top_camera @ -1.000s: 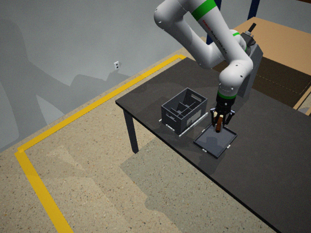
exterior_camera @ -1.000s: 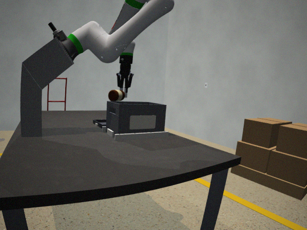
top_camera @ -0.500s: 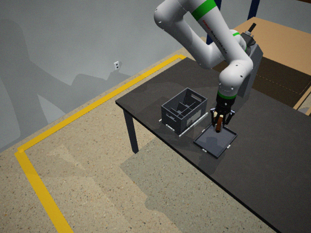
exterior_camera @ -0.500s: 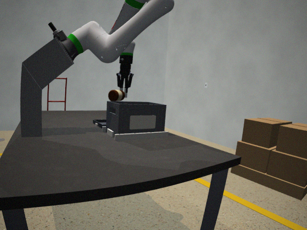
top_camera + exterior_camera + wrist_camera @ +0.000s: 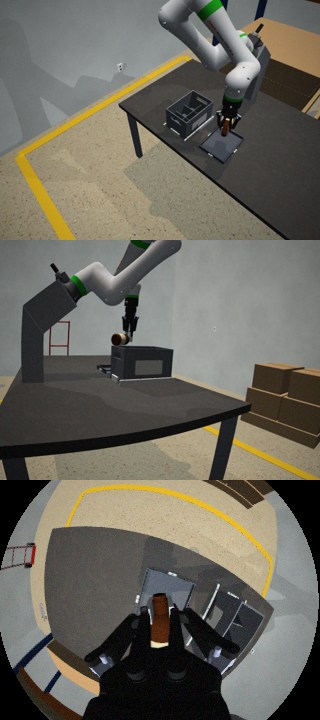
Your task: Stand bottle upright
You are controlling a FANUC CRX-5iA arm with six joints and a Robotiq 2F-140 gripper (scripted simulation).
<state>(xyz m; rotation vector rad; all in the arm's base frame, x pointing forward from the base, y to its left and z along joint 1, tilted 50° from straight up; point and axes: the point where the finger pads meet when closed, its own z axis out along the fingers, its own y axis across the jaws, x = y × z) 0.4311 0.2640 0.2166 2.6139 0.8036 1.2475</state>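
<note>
Now: the brown bottle 4 cm behind my hand, 3 cm to the right of it and 2 cm below it. From my hand the other things lie so: dark crate 32 cm to the right, 14 cm below, 1 cm ahead; dark tray 21 cm below, 6 cm behind, 4 cm to the right.
</note>
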